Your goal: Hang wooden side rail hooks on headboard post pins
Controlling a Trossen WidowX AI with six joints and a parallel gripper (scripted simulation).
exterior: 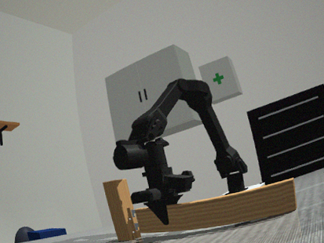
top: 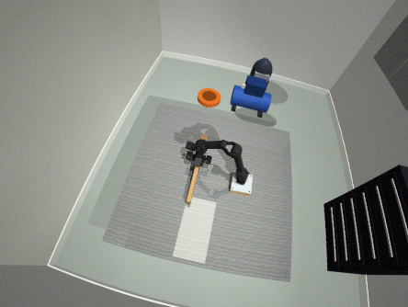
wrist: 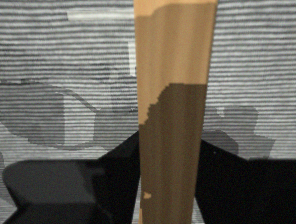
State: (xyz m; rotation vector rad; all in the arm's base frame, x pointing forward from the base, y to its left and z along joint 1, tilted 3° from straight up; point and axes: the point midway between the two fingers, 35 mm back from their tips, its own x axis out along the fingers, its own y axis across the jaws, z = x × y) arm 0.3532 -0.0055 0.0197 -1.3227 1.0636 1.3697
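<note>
Now: the wooden headboard post 30 mm ahead of my gripper tip, 140 mm to the right of it and 40 mm above it.
</note>
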